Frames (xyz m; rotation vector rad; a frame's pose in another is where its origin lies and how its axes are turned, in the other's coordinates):
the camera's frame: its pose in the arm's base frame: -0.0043 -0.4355 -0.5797 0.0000 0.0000 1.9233
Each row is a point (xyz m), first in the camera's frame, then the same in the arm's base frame.
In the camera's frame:
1: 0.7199 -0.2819 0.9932
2: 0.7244 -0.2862 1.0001
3: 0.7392 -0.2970 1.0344
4: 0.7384 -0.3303 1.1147
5: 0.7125 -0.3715 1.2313
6: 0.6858 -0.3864 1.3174
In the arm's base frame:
1: 0.0117 0.3375 0.4135
2: 0.0142 0.3432 0.4204
3: 0.0192 0.3608 0.4547
4: 0.0508 0.3715 0.5350
5: 0.0984 0.3614 0.6516
6: 0.1216 0.3415 0.7377

